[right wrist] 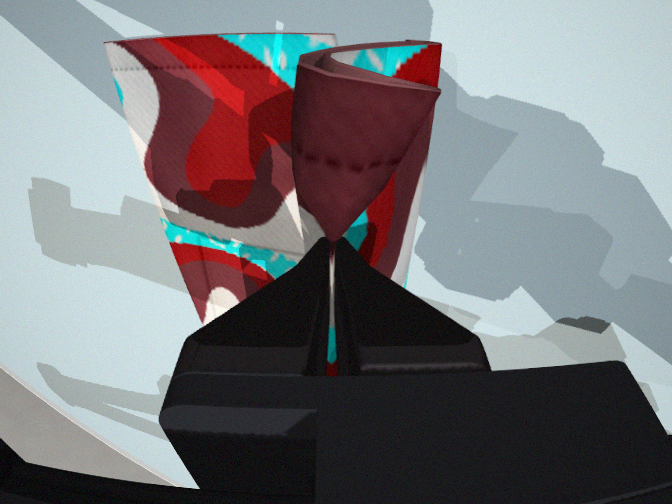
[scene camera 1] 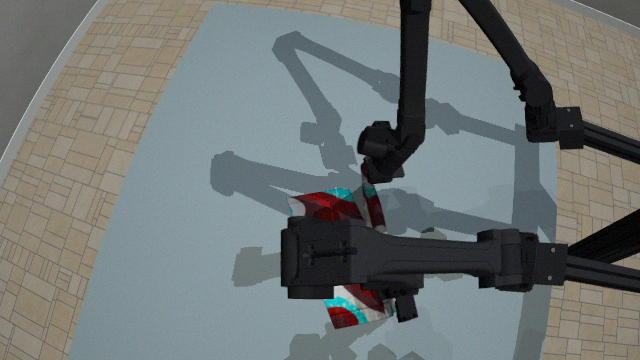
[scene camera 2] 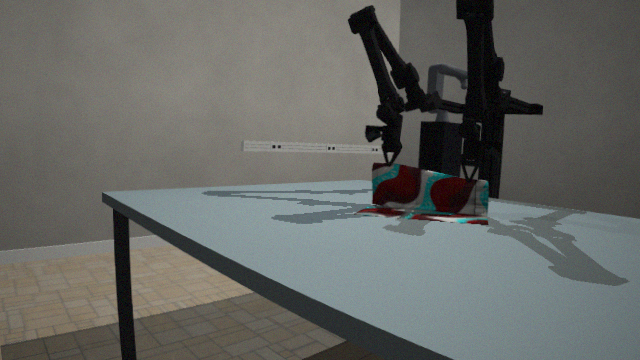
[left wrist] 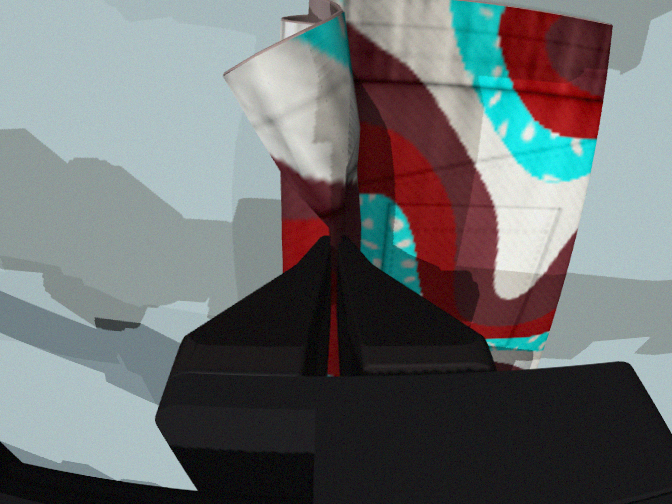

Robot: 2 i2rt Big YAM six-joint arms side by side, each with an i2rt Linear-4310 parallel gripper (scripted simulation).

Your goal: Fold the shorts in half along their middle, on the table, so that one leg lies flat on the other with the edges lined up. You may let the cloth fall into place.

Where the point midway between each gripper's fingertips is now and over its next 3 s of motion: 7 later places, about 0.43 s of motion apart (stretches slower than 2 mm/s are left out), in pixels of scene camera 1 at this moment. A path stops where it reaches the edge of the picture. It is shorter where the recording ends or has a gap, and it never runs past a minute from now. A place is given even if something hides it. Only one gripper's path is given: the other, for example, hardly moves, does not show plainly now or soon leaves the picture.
My right gripper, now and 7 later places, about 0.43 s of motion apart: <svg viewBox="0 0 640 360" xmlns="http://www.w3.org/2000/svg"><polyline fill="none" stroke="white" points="370,181 366,182 360,184 351,189 341,194 333,198 322,205 314,208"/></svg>
